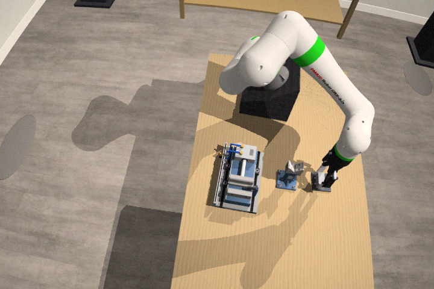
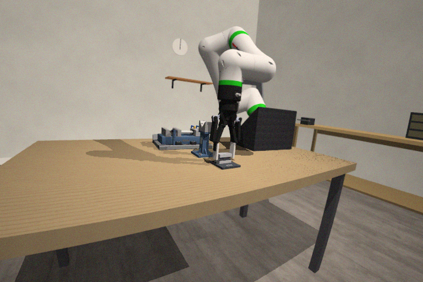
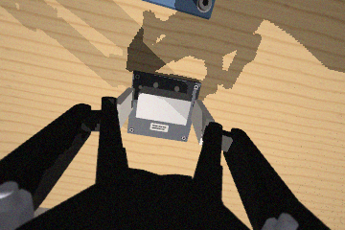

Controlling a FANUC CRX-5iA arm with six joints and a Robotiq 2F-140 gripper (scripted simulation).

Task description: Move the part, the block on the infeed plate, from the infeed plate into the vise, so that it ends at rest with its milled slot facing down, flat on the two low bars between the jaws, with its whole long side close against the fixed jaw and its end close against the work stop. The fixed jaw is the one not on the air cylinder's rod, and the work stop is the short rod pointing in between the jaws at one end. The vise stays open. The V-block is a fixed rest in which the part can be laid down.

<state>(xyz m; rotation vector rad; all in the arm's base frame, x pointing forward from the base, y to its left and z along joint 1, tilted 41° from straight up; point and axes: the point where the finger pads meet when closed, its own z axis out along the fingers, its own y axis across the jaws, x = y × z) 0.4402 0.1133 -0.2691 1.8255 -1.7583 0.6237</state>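
My gripper is now 3 cm above the part and 1 cm to the right of it. From my hand the other things lie so: dark infeed plate 5 cm below, 1 cm to the left; V-block post 15 cm to the right, 1 cm ahead, 1 cm above; work stop 32 cm to the right, 11 cm ahead, 4 cm above.
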